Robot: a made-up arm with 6 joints. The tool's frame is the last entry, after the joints. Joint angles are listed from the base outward.
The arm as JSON. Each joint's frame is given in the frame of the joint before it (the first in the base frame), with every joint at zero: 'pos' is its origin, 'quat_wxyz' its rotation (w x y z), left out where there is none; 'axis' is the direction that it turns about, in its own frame. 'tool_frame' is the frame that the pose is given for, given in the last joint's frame.
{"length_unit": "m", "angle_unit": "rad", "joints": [
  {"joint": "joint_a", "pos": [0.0, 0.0, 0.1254], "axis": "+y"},
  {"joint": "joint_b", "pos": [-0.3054, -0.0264, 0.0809], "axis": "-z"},
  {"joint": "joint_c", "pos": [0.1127, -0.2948, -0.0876], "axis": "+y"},
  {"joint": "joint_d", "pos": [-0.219, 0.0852, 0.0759], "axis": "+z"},
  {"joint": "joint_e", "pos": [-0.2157, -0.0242, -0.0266], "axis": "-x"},
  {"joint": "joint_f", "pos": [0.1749, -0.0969, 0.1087], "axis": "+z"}
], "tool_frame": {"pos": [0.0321, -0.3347, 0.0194]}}
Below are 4 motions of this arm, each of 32 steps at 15 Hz.
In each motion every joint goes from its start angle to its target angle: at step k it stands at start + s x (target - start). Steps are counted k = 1, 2, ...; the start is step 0. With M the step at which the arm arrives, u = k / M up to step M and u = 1 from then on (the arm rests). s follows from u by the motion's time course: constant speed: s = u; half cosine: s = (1 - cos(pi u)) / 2; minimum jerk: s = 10 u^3 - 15 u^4 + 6 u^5.
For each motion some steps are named. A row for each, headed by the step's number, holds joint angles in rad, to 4 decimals.
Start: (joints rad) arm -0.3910 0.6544 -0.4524 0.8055 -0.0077 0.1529
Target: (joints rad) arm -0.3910 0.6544 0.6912 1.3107 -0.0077 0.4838
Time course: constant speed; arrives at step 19
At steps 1, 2, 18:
1: -0.3910 0.6544 -0.3922 0.8321 -0.0077 0.1703
2: -0.3910 0.6544 -0.3320 0.8587 -0.0077 0.1877
18: -0.3910 0.6544 0.6310 1.2841 -0.0077 0.4664

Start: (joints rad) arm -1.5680 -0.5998 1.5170 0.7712 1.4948 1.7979
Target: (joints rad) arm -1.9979 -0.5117 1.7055 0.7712 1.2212 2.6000
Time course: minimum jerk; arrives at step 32
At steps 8, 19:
8: -1.6125 -0.5907 1.5365 0.7712 1.4665 1.8809
19: -1.8568 -0.5406 1.6436 0.7712 1.3110 2.3367

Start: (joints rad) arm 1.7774 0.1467 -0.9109 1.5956 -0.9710 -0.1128
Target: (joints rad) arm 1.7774 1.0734 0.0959 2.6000 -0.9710 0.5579
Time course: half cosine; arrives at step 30
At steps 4, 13, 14, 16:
4: 1.7774 0.1868 -0.8674 1.6390 -0.9710 -0.0838
13: 1.7774 0.5137 -0.5122 1.9934 -0.9710 0.1528
14: 1.7774 0.5616 -0.4601 2.0453 -0.9710 0.1875
16: 1.7774 0.6585 -0.3549 2.1503 -0.9710 0.2576

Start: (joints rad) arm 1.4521 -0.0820 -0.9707 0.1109 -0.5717 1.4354
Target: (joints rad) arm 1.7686 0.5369 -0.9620 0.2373 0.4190 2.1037
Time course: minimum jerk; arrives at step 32
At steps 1, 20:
1: 1.4522 -0.0818 -0.9707 0.1109 -0.5714 1.4356
20: 1.6815 0.3666 -0.9644 0.2025 0.1464 1.9198

